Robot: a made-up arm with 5 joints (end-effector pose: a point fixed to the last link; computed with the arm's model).
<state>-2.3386 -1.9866 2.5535 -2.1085 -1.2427</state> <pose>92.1 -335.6 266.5 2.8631 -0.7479 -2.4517</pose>
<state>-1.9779 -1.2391 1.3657 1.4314 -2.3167</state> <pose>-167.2 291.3 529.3 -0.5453 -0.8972 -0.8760</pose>
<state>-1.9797 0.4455 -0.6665 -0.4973 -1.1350</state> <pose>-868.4 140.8 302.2 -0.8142 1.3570 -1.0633</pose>
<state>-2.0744 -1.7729 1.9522 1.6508 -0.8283</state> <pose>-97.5 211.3 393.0 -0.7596 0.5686 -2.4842</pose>
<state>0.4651 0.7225 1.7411 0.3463 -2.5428</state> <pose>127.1 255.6 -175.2 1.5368 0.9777 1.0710</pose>
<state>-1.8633 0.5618 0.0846 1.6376 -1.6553</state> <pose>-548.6 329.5 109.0 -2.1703 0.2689 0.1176</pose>
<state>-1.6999 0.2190 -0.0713 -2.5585 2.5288</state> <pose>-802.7 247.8 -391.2 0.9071 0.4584 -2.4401</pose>
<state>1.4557 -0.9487 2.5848 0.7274 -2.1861</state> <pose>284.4 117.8 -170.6 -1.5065 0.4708 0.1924</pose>
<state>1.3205 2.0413 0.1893 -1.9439 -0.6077</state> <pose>592.9 -391.2 1.0 2.9828 -1.2921 3.1010</pose>
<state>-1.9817 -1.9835 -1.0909 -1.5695 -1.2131</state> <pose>-806.6 118.6 761.4 -2.5248 -0.4412 0.7569</pose>
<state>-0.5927 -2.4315 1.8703 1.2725 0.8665</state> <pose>-455.2 180.5 180.5 2.1947 -0.4078 1.4186</pose>
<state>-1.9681 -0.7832 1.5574 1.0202 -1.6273</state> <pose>-206.0 271.7 304.8 0.0044 -0.7617 -1.1853</pose>
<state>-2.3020 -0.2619 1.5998 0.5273 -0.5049</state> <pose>-186.9 228.8 88.6 -0.1634 0.2187 -0.6063</pose>
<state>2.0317 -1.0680 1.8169 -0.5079 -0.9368</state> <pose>-33.6 199.7 -23.1 -0.7029 0.8537 -1.5206</pose>
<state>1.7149 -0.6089 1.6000 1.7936 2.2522</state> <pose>235.7 727.2 -41.5 -0.0394 -0.2589 1.7799</pose>
